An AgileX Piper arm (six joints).
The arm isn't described. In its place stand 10 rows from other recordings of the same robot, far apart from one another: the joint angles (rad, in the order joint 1, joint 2, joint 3, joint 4, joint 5, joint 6), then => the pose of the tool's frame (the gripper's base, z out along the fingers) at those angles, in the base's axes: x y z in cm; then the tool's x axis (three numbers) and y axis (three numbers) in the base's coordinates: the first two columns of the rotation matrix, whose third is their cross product.
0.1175, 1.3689, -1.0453, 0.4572, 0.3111, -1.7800 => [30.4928, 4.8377, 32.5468, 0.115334, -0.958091, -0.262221, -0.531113, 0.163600, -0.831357]
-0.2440, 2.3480, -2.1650, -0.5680, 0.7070, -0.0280 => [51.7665, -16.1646, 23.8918, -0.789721, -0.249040, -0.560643, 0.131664, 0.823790, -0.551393]
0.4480, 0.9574, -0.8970, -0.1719, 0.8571, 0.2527 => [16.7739, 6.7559, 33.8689, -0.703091, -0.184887, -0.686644, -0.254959, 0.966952, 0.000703]
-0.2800, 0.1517, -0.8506, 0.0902, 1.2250, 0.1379 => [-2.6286, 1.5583, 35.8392, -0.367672, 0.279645, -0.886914, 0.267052, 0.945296, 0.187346]
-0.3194, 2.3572, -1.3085, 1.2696, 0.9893, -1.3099 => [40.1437, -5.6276, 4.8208, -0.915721, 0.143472, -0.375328, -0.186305, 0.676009, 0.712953]
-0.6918, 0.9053, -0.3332, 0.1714, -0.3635, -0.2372 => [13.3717, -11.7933, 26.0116, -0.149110, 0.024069, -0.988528, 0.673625, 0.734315, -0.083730]
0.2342, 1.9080, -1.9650, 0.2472, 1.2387, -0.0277 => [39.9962, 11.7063, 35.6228, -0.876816, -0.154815, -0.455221, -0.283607, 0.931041, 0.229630]
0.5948, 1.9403, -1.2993, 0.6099, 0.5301, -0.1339 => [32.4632, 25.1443, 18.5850, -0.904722, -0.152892, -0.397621, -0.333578, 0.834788, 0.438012]
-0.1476, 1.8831, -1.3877, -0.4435, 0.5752, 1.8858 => [40.7091, -8.2003, 22.9167, 0.227724, 0.947171, -0.225850, 0.813906, -0.057835, 0.578110]
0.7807, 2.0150, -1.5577, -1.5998, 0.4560, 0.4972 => [36.5315, 30.5515, 26.2730, 0.191885, -0.939683, -0.283155, -0.373148, 0.196994, -0.906617]
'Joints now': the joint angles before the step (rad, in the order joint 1, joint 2, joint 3, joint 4, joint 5, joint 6). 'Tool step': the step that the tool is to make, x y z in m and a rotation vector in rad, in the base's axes. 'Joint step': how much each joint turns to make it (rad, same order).
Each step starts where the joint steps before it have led.
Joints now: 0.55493, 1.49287, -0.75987, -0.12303, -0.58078, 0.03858
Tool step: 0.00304, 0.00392, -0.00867, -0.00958, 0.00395, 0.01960
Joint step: -0.00001, 0.03337, 0.00053, -0.02888, -0.02686, 0.01452
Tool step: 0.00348, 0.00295, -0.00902, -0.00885, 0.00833, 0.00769
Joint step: 0.00001, 0.03345, -0.00001, -0.00798, -0.02204, 0.00080
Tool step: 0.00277, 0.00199, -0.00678, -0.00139, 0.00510, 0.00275
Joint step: -0.00012, 0.02625, 0.00002, -0.00041, -0.02143, -0.00046
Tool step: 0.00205, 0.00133, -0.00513, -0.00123, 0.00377, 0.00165
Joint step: -0.00043, 0.01964, -0.00003, -0.00024, -0.01590, -0.00062
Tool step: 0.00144, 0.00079, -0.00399, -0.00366, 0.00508, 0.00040
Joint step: -0.00048, 0.01389, 0.00001, 0.00021, -0.00761, -0.00144
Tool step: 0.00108, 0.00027, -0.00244, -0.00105, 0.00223, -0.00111
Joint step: -0.00097, 0.00897, 0.00000, 0.00146, -0.00645, -0.00150
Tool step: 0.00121, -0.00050, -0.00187, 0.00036, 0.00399, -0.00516
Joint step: -0.00249, 0.00643, 0.00002, 0.00444, -0.00317, -0.00110
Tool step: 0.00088, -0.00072, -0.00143, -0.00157, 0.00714, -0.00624
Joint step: -0.00215, 0.00334, -0.00001, 0.00535, 0.00372, -0.00099
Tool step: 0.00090, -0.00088, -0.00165, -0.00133, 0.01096, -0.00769
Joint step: -0.00232, 0.00312, 0.00002, 0.00642, 0.00691, 0.00079
